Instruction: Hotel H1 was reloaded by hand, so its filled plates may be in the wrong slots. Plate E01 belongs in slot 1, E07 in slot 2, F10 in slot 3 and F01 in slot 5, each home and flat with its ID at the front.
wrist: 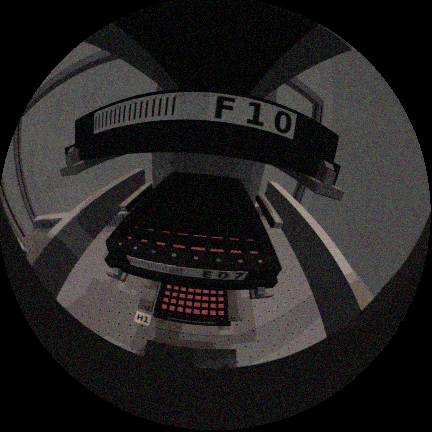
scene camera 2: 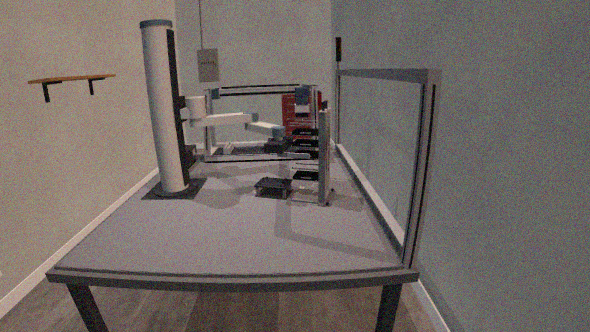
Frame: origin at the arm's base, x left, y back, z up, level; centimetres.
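Seen in the pictures: gripper, between the fingertips: (wrist: 203,181) (scene camera 2: 312,152); arm's base, origin of its link: (scene camera 2: 176,190).
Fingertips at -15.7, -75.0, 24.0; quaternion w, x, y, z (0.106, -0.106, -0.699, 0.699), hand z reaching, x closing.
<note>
Pixels of each thing's middle, then the offset from my fingertips to it, as dx, dy, dz. Level surfaces: height alone.
- Hotel H1, middle of its body: (wrist: 213,174) (scene camera 2: 314,152) -1.1, -0.9, +0.4
- Plate F10, middle of its body: (wrist: 203,132) (scene camera 2: 307,143) +0.9, +2.2, +4.3
- Plate E07, middle of its body: (wrist: 198,203) (scene camera 2: 307,154) +0.8, +2.2, -1.0
- lower plate with red wells, middle of its body: (wrist: 195,276) (scene camera 2: 307,175) +0.8, +2.2, -11.7
- table, height of its surface: dz -22.8
Hotel H1 (scene camera 2: 324,155) stands at the table's right with black plates in several slots. Plate F10 (wrist: 200,135) spans the upper wrist view, its ID at the front, resting on side brackets. Plate E07 (wrist: 200,215) lies below it, flat on its brackets, with its ID at the front. A lower plate with red wells (wrist: 194,300) shows beneath; its ID is unreadable. My gripper (wrist: 203,181) is open and level with E07, one finger on each side, with gaps beside the plate. In the scene view the arm reaches to the hotel's front; IDs are too small to read there.
A low black stand (scene camera 2: 273,186) is on the table (scene camera 2: 200,235) in front of the hotel. A metal gantry frame (scene camera 2: 260,91) is behind the arm, with a red cabinet (scene camera 2: 288,112) beyond. A framed clear guard (scene camera 2: 427,150) runs along the table's right edge.
</note>
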